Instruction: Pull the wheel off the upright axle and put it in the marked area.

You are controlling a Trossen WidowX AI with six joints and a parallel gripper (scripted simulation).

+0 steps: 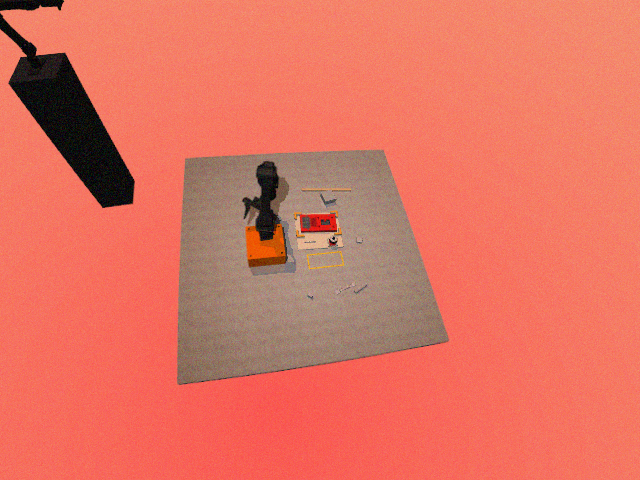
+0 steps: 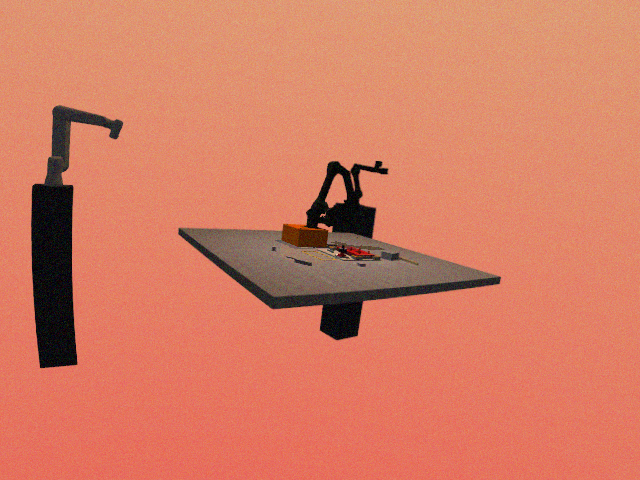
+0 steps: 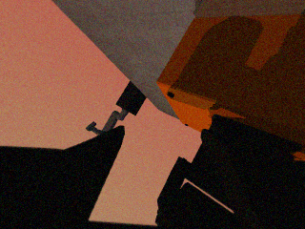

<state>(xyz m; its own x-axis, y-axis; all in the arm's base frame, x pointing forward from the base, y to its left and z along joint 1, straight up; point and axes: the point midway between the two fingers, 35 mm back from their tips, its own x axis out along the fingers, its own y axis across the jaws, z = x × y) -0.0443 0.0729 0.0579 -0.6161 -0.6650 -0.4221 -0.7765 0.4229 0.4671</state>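
Now: gripper tip 42 cm short of the wheel, 11 cm to the left of it and 10 cm above it.
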